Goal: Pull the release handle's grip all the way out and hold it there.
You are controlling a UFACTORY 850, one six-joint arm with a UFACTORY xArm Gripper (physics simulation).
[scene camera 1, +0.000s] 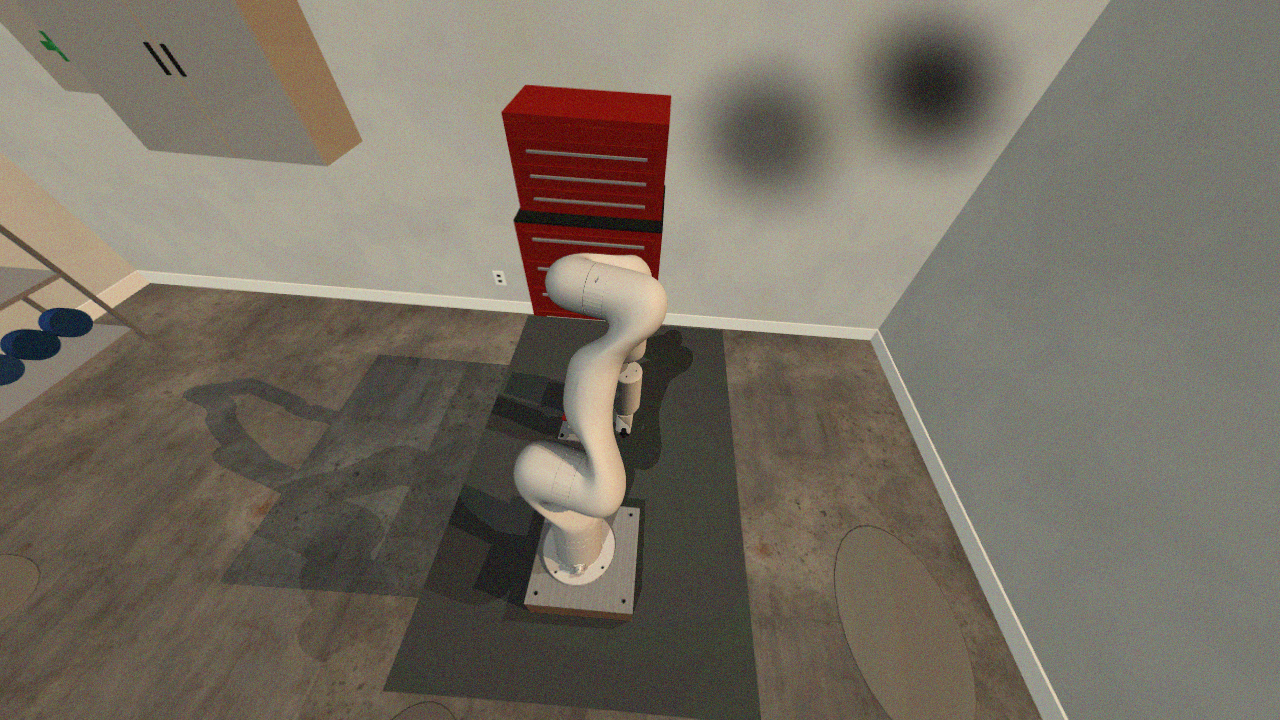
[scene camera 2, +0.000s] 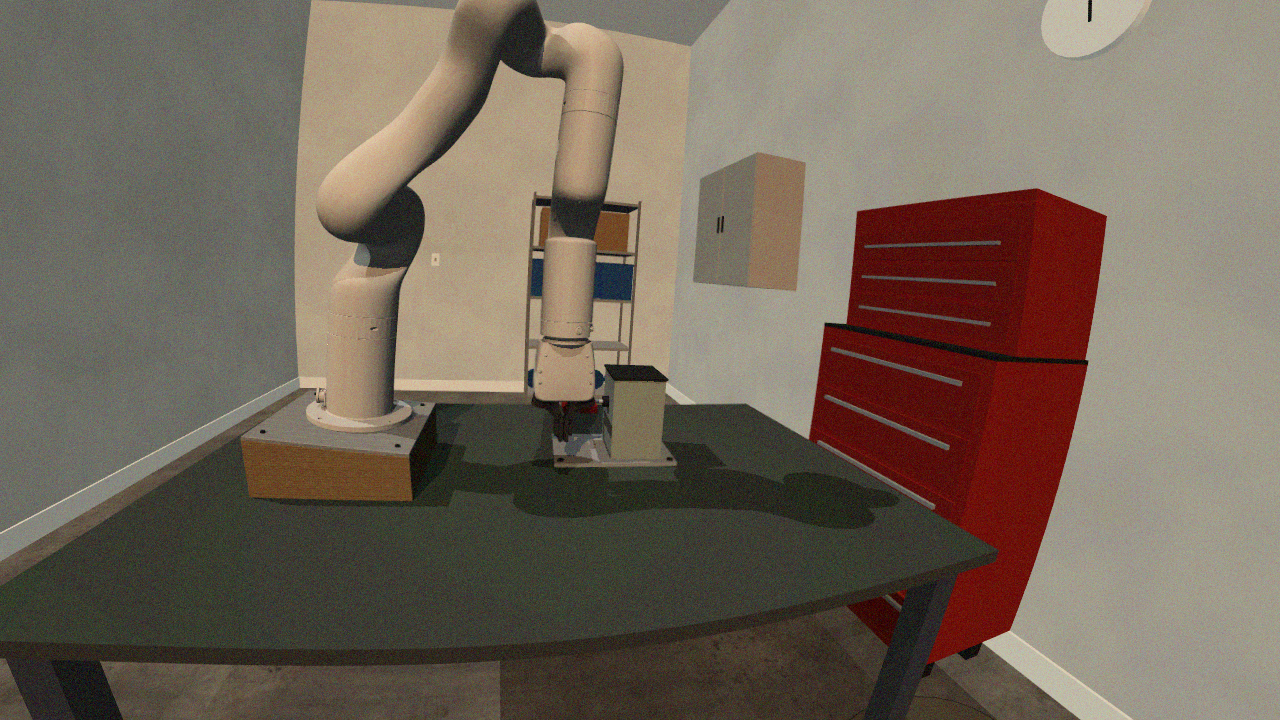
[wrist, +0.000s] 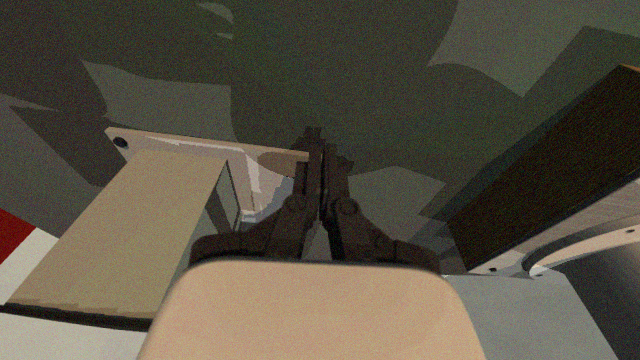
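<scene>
The release handle stands on the table as a beige housing (scene camera 2: 635, 419) (wrist: 115, 225) with a black top, on a pale base plate (wrist: 267, 187). Part of its red grip (scene camera 2: 586, 408) shows behind my gripper in scene camera 2, and a small red bit of it (scene camera 1: 563, 418) shows beside the arm in scene camera 1. The grip does not show in the wrist view, where my gripper's body covers that area. My gripper (scene camera 2: 562, 428) (wrist: 320, 159) is shut and empty, pointing down beside the housing on its grip side, with the fingertips low over the base plate.
The robot's base block (scene camera 1: 583, 595) (scene camera 2: 331, 465) stands on the dark table top (scene camera 2: 501, 573), on the grip side of the housing. A red tool cabinet (scene camera 1: 586, 179) (scene camera 2: 930, 286) stands by the wall beyond the table. A wall cupboard (scene camera 2: 774, 223) and a shelf rack (scene camera 2: 636, 295) are farther back.
</scene>
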